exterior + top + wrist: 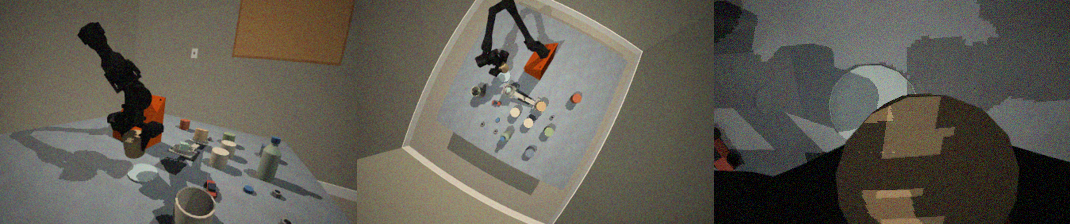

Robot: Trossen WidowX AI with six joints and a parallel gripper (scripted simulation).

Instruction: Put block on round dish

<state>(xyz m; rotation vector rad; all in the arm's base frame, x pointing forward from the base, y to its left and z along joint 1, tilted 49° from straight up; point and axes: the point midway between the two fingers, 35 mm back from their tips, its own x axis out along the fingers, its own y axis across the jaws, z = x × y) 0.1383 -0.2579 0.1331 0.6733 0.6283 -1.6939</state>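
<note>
Now: the pale round dish 40 mm ahead of my gripper tip and 90 mm below it. Round my gripper tip: red toy (270 mm ahead, 30 mm to the left, 80 mm below); then bottle (460 mm ahead, 210 mm to the left, 20 mm above); then balance beam (150 mm ahead, 230 mm to the left, 50 mm below).
</note>
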